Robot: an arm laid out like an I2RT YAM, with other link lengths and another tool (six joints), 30 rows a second.
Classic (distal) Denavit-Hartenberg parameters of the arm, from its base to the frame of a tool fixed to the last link. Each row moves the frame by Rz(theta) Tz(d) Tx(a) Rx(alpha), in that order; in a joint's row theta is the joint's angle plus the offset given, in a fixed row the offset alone. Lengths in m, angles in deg.
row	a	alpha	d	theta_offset
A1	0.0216	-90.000	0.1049	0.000
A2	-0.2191	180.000	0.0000	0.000
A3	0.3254	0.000	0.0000	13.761
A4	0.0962	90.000	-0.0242	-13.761
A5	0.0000	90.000	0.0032	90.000
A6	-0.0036	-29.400	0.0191	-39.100
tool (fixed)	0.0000	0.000	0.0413	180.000
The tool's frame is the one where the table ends.
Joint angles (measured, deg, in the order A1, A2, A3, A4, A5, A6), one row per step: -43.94 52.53 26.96 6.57 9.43 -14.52; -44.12 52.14 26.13 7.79 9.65 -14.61; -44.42 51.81 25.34 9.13 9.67 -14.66; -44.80 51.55 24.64 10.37 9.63 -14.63; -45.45 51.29 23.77 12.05 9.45 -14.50; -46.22 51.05 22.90 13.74 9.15 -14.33; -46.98 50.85 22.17 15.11 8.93 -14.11; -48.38 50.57 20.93 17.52 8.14 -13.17; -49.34 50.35 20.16 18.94 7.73 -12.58; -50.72 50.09 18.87 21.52 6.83 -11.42; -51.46 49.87 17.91 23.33 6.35 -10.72; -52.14 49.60 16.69 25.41 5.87 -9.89; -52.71 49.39 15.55 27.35 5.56 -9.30
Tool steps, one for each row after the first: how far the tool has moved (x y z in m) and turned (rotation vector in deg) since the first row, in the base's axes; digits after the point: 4 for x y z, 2 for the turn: -0.0015 -0.0003 -0.0015 -0.64 -0.44 -0.36; -0.0032 -0.0012 -0.0027 -1.29 -1.03 -0.66; -0.0051 -0.0024 -0.0039 -1.83 -1.63 -1.02; -0.0080 -0.0047 -0.0053 -2.48 -2.52 -1.53; -0.0113 -0.0073 -0.0069 -3.09 -3.45 -2.06; -0.0147 -0.0099 -0.0083 -3.55 -4.23 -2.67; -0.0205 -0.0143 -0.0110 -3.98 -6.09 -3.55; -0.0248 -0.0172 -0.0125 -4.27 -7.19 -4.25; -0.0306 -0.0210 -0.0152 -4.70 -9.26 -5.00; -0.0341 -0.0227 -0.0173 -5.09 -10.58 -5.40; -0.0376 -0.0235 -0.0204 -5.47 -12.03 -5.75; -0.0408 -0.0240 -0.0235 -5.91 -13.19 -6.09
